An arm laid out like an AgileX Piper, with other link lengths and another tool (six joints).
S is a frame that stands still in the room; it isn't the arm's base.
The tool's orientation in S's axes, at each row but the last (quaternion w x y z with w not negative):
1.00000, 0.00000, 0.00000, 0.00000
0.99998, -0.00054, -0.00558, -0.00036
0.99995, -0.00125, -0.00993, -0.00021
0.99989, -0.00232, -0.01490, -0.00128
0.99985, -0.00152, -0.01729, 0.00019
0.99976, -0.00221, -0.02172, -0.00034
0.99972, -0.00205, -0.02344, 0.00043
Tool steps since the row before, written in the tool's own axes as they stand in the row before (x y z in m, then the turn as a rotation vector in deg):
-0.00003, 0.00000, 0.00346, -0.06, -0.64, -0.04
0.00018, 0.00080, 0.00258, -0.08, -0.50, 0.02
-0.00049, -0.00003, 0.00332, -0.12, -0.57, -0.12
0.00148, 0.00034, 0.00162, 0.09, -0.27, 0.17
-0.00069, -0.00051, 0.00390, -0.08, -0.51, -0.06
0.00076, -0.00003, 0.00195, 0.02, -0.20, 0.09
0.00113, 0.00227, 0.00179, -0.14, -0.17, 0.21
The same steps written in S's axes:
-0.00003, 0.00000, 0.00346, -0.06, -0.64, -0.04
0.00015, 0.00080, 0.00258, -0.08, -0.50, 0.02
-0.00056, -0.00002, 0.00331, -0.12, -0.57, -0.12
0.00143, 0.00034, 0.00166, 0.08, -0.27, 0.17
-0.00082, -0.00050, 0.00388, -0.08, -0.51, -0.06
0.00067, -0.00002, 0.00198, 0.02, -0.20, 0.09
0.00104, 0.00228, 0.00183, -0.15, -0.17, 0.20

